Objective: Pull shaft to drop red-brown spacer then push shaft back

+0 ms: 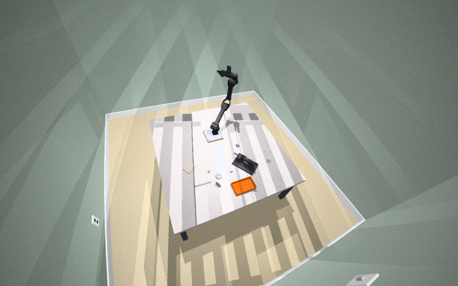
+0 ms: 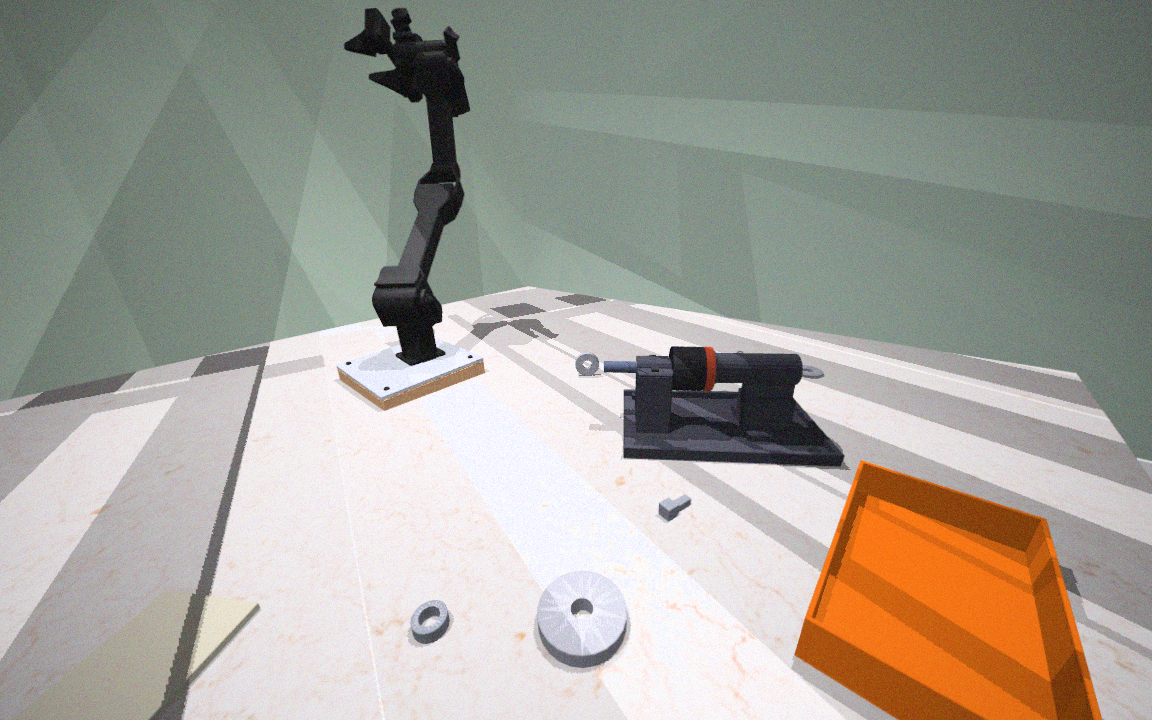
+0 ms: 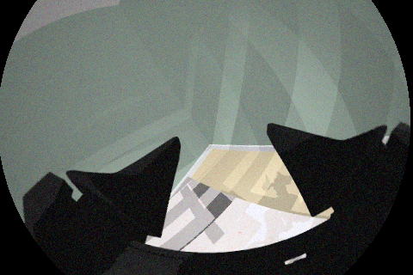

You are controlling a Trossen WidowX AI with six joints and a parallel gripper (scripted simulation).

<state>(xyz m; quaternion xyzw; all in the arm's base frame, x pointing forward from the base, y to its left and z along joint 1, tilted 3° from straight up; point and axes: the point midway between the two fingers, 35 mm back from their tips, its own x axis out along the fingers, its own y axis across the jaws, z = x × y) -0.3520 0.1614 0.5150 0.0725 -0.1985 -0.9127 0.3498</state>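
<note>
The grey-blue shaft is 770 mm ahead of my gripper tip, 10 mm to the left of it and 480 mm below it. From my gripper tip the other things lie so: orange tray 1040 mm ahead, 70 mm to the right, 550 mm below; then pale yellow sheet 710 mm ahead, 480 mm to the right, 560 mm below.
</note>
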